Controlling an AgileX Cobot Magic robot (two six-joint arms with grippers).
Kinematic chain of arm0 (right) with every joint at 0, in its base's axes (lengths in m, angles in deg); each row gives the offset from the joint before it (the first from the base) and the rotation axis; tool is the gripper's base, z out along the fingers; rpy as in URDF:
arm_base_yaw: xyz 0 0 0.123 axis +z
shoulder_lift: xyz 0 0 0 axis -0.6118 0.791 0
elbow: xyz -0.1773 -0.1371 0.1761 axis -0.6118 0.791 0
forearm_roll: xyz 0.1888 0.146 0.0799 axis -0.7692 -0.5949 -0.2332
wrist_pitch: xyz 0 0 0 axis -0.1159 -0.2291 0.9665
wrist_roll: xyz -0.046 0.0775 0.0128 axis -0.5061 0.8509 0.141
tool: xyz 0 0 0 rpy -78.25 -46.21 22.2
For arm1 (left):
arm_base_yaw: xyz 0 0 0.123 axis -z
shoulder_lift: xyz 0 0 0 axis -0.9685 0.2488 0
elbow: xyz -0.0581 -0.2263 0.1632 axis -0.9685 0.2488 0
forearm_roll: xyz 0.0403 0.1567 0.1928 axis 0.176 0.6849 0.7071
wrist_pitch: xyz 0 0 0 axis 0.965 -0.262 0.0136
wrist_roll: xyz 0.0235 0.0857 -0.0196 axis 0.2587 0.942 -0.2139
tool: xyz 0 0 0 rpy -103.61 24.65 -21.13
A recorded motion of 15 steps. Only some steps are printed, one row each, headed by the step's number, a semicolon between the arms.
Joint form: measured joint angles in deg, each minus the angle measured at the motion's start. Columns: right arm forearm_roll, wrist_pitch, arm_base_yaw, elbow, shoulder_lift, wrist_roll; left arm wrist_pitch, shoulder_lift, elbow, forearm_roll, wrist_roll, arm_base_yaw.
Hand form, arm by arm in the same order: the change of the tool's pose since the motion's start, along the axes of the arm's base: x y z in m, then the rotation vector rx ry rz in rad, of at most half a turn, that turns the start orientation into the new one. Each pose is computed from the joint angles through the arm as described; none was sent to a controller.
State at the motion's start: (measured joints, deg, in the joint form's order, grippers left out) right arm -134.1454 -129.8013 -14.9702 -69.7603 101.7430 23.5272; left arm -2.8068 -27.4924 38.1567 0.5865 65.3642 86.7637
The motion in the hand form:
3: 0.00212 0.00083 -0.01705 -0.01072 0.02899 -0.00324; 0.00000 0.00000 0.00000 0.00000 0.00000 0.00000
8: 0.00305 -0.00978 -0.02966 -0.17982 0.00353 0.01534; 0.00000 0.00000 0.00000 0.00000 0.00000 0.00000
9: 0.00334 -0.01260 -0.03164 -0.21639 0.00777 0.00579; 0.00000 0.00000 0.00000 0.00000 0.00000 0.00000
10: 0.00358 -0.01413 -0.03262 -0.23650 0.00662 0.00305; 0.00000 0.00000 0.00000 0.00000 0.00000 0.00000
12: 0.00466 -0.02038 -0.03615 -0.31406 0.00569 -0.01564; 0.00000 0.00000 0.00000 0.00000 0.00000 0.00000
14: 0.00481 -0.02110 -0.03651 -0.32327 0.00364 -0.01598; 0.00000 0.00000 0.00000 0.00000 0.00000 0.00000
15: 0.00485 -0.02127 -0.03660 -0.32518 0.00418 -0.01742; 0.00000 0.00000 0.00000 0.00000 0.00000 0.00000
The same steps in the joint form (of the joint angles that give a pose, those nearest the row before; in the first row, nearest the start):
3: -0.17 0.23 0.00 0.00 1.95 -0.06; 0.00 0.00 0.00 0.00 0.00 0.00
8: 11.80 0.34 0.00 0.06 2.29 3.95; 0.00 0.00 0.00 0.00 0.00 0.00
9: 14.73 0.29 0.00 0.06 2.29 6.02; 0.00 0.00 0.00 0.00 0.00 0.00
10: 16.27 0.29 0.00 0.06 2.29 6.88; 0.00 0.00 0.00 0.00 0.00 0.00
12: 22.40 0.23 0.00 0.06 2.29 10.77; 0.00 0.00 0.00 0.00 0.00 0.00
14: 23.09 0.23 0.00 0.06 2.29 11.06; 0.00 0.00 0.00 0.00 0.00 0.00
15: 23.26 0.23 0.00 0.06 2.29 11.23; 0.00 0.00 0.00 0.00 0.00 0.00

